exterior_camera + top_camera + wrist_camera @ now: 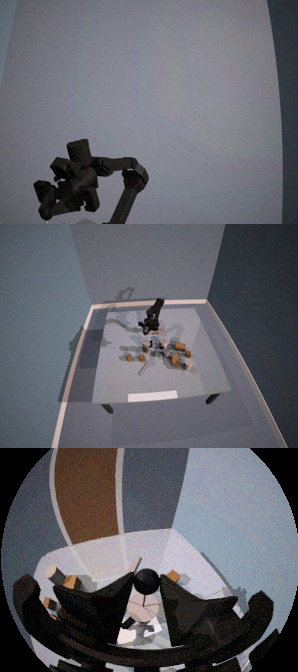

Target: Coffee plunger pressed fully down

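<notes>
The coffee press is 140 mm below my gripper tip, 20 mm to the left of it and 10 mm behind it. From my gripper tip the other things lie so: flat grey bar: 270 mm below, 220 mm ahead, 60 mm to the right.
</notes>
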